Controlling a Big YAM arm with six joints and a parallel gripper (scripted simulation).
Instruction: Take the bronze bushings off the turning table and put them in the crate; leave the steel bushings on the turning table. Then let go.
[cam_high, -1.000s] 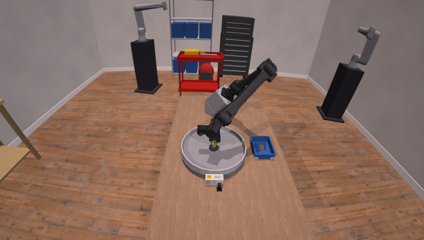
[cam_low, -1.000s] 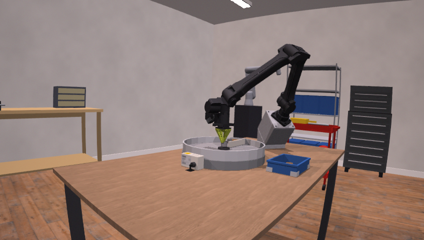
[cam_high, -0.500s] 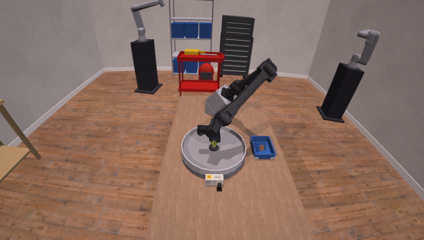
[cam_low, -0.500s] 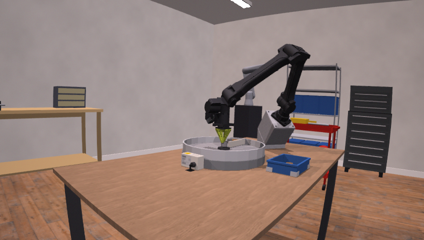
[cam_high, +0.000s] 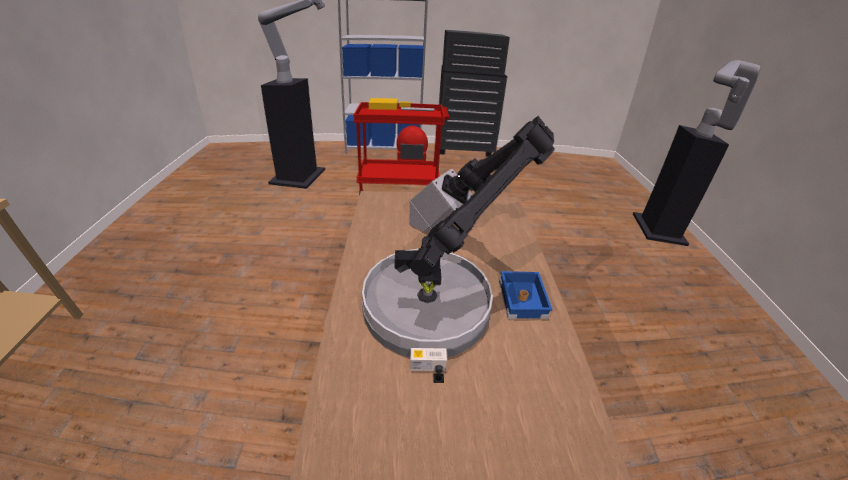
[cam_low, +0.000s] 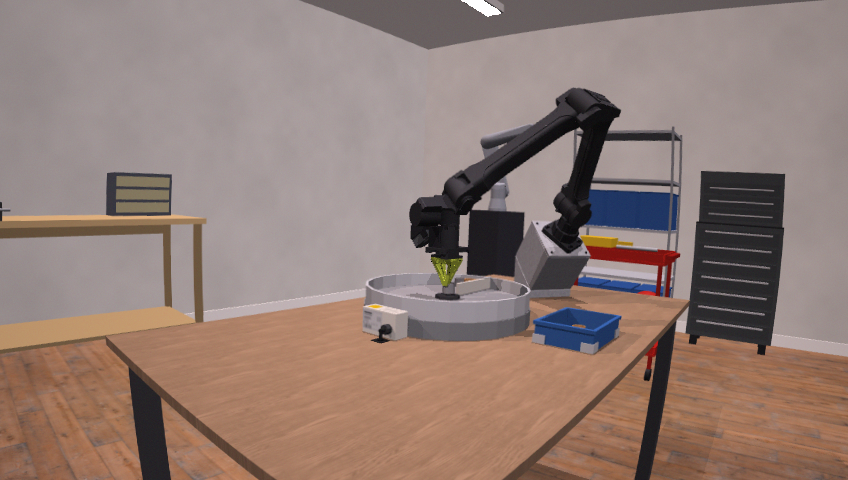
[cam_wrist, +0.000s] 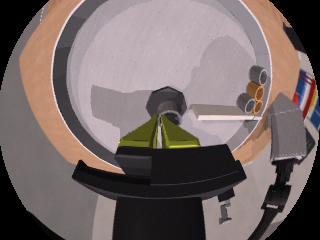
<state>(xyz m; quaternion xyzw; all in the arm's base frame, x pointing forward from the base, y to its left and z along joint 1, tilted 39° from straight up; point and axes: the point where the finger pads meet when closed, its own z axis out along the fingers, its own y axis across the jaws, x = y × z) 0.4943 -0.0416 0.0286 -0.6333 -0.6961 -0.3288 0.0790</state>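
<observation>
Now: hand 1 cm past the turning table and 4 cm above it. Also, from my hand: crate: 12 cm behind, 33 cm to the left, 7 cm below.
</observation>
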